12 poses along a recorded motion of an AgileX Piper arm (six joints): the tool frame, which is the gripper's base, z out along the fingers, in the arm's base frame.
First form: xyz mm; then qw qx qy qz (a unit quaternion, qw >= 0).
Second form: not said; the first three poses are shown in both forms.
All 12 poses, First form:
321 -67 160 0.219 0.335 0.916 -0.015
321 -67 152 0.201 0.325 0.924 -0.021
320 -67 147 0.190 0.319 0.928 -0.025
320 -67 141 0.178 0.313 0.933 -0.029
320 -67 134 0.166 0.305 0.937 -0.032
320 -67 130 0.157 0.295 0.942 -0.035
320 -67 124 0.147 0.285 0.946 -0.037
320 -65 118 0.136 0.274 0.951 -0.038
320 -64 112 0.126 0.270 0.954 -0.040
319 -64 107 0.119 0.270 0.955 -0.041
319 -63 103 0.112 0.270 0.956 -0.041
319 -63 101 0.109 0.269 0.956 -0.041
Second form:
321 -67 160 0.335 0.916 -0.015 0.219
321 -67 152 0.325 0.924 -0.021 0.201
320 -67 147 0.319 0.928 -0.025 0.190
320 -67 141 0.313 0.933 -0.029 0.178
320 -67 134 0.305 0.937 -0.032 0.166
320 -67 130 0.295 0.942 -0.035 0.157
320 -67 124 0.285 0.946 -0.037 0.147
320 -65 118 0.274 0.951 -0.038 0.136
320 -64 112 0.270 0.954 -0.040 0.126
319 -64 107 0.270 0.955 -0.041 0.119
319 -63 103 0.270 0.956 -0.041 0.112
319 -63 101 0.269 0.956 -0.041 0.109

